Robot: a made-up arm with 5 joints.
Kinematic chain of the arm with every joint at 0, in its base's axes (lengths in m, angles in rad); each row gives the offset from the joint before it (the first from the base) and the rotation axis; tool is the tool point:
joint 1: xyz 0 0 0.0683 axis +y
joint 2: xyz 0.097 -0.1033 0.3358 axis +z
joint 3: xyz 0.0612 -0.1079 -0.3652 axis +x
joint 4: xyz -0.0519 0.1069 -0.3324 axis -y
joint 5: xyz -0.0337 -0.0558 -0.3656 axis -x
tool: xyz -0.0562 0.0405 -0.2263
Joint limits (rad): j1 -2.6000..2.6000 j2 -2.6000..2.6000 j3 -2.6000..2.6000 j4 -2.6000..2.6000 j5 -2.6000..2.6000
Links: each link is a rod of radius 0.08 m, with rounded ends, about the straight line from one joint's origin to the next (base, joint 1, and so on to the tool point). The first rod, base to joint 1, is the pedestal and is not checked.
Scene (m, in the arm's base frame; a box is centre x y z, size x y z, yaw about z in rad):
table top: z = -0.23
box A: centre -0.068 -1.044 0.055 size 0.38 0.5 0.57 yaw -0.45
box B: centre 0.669 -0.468 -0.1 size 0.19 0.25 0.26 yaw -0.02
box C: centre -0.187 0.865 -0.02 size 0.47 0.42 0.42 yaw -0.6
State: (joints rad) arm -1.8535 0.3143 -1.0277 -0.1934 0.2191
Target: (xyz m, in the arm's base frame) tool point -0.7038 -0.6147 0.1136
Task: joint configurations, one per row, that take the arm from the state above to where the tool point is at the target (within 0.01 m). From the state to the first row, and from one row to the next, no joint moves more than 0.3 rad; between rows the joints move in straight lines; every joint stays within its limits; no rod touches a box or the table.
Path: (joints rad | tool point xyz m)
1: -1.7960 0.4883 -1.3162 -0.1268 0.3588 | 0.1663 -1.0451 0.5394
2: -1.7384 0.6623 -1.6046 -0.0601 0.4986 | -0.1278 -0.9758 0.6865
3: -1.7369 0.6338 -1.8881 -0.0413 0.5246 | -0.3730 -0.9419 0.5975
4: -1.7354 0.6054 -2.1715 -0.0224 0.5507 | -0.5866 -0.8472 0.4758
5: -1.6252 0.4369 -2.3573 -0.1528 0.7694 | -0.6516 -0.7769 0.2635
6: -1.5150 0.2685 -2.5431 -0.2831 0.9882 | -0.7038 -0.6147 0.1137

